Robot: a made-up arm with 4 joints.
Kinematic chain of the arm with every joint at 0, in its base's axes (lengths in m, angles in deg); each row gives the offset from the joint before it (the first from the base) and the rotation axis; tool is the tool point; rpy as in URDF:
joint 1: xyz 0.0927 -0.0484 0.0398 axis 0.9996 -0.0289 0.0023
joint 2: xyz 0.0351 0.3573 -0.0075 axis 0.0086 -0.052 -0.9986
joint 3: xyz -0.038 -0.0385 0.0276 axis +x
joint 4: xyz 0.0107 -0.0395 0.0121 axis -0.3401 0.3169 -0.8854
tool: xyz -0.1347 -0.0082 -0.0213 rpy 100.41 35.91 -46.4
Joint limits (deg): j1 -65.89..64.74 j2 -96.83..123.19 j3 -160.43..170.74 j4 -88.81..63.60
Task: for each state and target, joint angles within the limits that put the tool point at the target. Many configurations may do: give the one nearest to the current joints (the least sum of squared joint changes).
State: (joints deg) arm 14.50 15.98 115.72 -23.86
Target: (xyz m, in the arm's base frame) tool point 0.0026 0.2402 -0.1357
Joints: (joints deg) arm -15.33 -14.12 85.80 -39.33
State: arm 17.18 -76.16 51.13 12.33
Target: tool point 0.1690 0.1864 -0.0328
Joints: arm 6.34 -86.95 61.20 -41.69
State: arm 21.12 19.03 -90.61 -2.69
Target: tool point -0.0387 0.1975 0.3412
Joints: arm 37.07 24.11 -100.92 -14.72
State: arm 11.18 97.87 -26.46 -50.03
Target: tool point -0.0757 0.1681 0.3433
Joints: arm 44.00 68.21 -52.21 -66.74
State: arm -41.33 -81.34 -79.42 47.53
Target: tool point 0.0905 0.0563 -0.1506
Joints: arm -60.32 -68.16 -79.73 41.47
